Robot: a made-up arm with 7 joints. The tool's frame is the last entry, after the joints.
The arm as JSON. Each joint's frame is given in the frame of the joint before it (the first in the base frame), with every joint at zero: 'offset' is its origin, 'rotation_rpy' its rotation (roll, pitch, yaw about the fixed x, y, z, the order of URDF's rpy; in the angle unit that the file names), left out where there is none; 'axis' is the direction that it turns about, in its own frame. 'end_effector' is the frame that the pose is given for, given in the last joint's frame.
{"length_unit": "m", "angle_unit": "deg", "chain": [
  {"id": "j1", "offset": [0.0, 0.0, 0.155], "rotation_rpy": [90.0, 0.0, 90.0], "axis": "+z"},
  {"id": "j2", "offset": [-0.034, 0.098, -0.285], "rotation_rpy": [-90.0, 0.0, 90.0], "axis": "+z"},
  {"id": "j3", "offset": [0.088, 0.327, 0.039], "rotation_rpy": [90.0, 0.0, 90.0], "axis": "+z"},
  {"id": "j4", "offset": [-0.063, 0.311, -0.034], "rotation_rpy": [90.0, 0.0, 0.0], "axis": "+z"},
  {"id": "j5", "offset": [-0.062, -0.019, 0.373], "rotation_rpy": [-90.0, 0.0, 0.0], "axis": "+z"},
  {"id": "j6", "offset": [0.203, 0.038, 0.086], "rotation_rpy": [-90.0, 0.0, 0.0], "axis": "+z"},
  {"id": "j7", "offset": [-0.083, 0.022, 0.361], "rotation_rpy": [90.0, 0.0, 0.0], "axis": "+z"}
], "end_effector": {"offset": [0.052, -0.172, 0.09], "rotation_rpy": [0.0, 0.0, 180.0]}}
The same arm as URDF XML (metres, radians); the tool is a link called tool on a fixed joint. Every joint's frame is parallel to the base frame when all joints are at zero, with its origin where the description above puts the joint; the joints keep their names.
<robot name="arm">
<joint name="j1" type="continuous"><parent link="base"/><child link="link1"/><origin xyz="0 0 0.155" rpy="0 0 0"/><axis xyz="1 0 0"/></joint>
<joint name="j2" type="continuous"><parent link="link1"/><child link="link2"/><origin xyz="-0.285 -0.034 0.098" rpy="0 0 0"/><axis xyz="0 -1 0"/></joint>
<joint name="j3" type="continuous"><parent link="link2"/><child link="link3"/><origin xyz="-0.327 -0.039 0.088" rpy="0 0 0"/><axis xyz="0 0 1"/></joint>
<joint name="j4" type="continuous"><parent link="link3"/><child link="link4"/><origin xyz="0.063 -0.311 -0.034" rpy="0 0 0"/><axis xyz="0 1 0"/></joint>
<joint name="j5" type="continuous"><parent link="link4"/><child link="link5"/><origin xyz="0.062 0.373 -0.019" rpy="0 0 0"/><axis xyz="0 0 1"/></joint>
<joint name="j6" type="continuous"><parent link="link5"/><child link="link6"/><origin xyz="-0.203 -0.038 0.086" rpy="0 0 0"/><axis xyz="0 -1 0"/></joint>
<joint name="j7" type="continuous"><parent link="link6"/><child link="link7"/><origin xyz="0.083 -0.361 -0.022" rpy="0 0 0"/><axis xyz="0 0 1"/></joint>
<joint name="tool_joint" type="fixed"><parent link="link7"/><child link="tool"/><origin xyz="-0.052 0.172 0.09" rpy="0 0 0"/></joint>
<link name="base"/>
<link name="link1"/>
<link name="link2"/>
<link name="link3"/>
<link name="link4"/>
<link name="link5"/>
<link name="link6"/>
<link name="link7"/>
<link name="tool"/>
</robot>

